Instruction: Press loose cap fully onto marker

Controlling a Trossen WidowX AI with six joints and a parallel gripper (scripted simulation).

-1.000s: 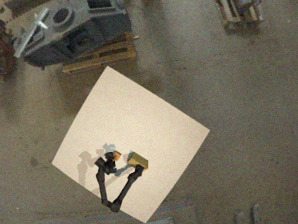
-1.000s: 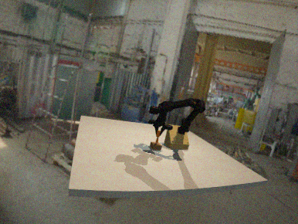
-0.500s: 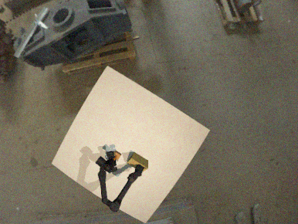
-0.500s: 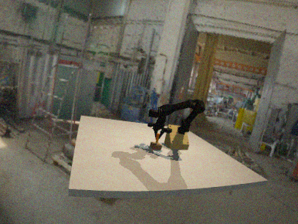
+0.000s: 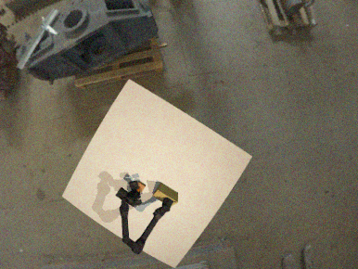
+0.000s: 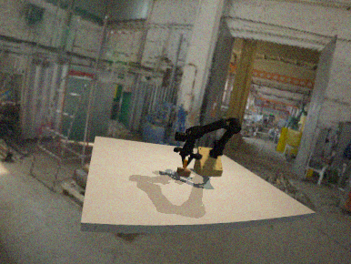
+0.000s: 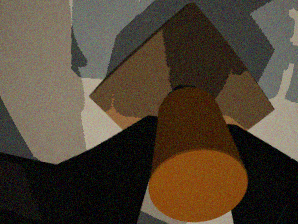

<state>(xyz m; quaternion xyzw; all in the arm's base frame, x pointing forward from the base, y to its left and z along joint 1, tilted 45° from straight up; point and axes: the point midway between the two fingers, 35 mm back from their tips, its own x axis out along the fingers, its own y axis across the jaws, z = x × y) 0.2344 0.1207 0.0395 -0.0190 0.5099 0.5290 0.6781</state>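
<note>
The orange cap is 10 mm above my gripper tip. The rest, counted from my gripper tip: holder block 50 mm below.
</note>
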